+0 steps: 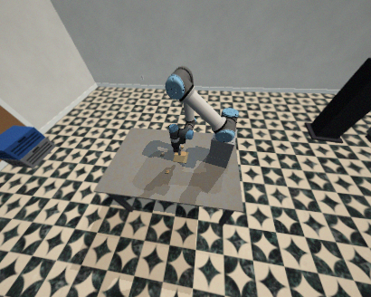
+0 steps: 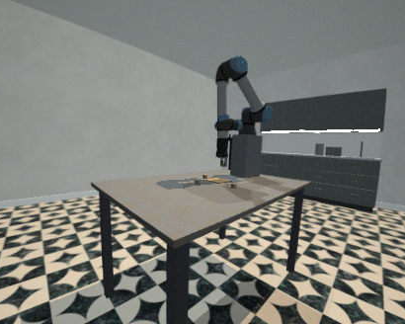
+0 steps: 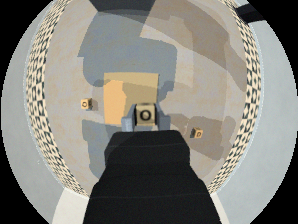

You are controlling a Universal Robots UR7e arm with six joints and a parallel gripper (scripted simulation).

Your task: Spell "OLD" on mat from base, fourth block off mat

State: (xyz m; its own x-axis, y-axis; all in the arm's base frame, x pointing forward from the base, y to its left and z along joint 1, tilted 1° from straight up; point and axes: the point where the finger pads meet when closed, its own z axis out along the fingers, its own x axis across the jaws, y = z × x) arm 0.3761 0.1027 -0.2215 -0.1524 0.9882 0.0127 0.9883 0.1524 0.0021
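My gripper is now 1 cm short of the tan mat, 4 cm to the left of it and 12 cm above it.
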